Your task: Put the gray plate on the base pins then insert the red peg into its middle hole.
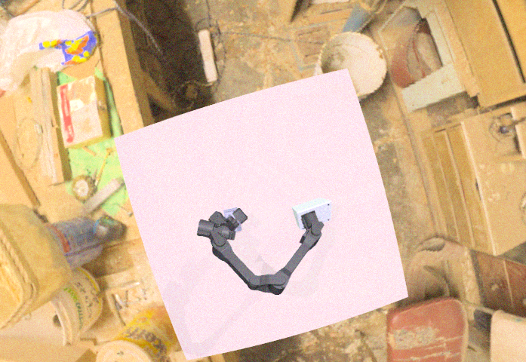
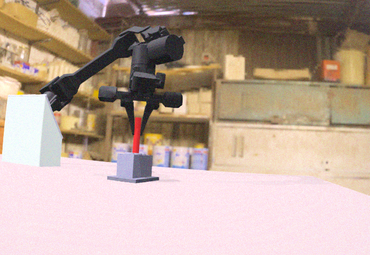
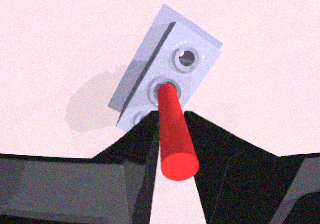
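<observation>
Right now my gripper tip is right at the red peg. The rest, counted from my gripper tip: flat base (90 mm below); then gray plate (50 mm below).
</observation>
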